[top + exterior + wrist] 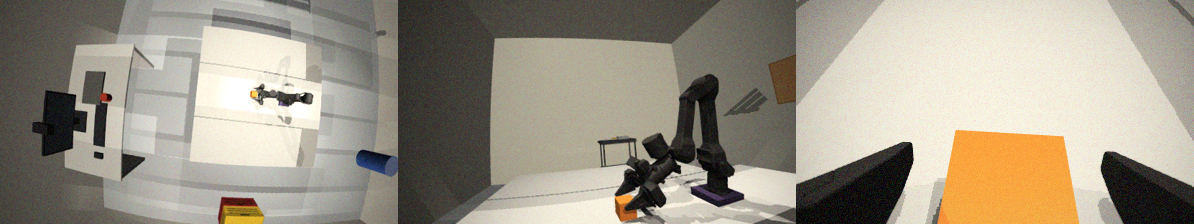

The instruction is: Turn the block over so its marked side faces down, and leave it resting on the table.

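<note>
My gripper tip is now 3 cm past the orange block and 2 cm above it.
</note>
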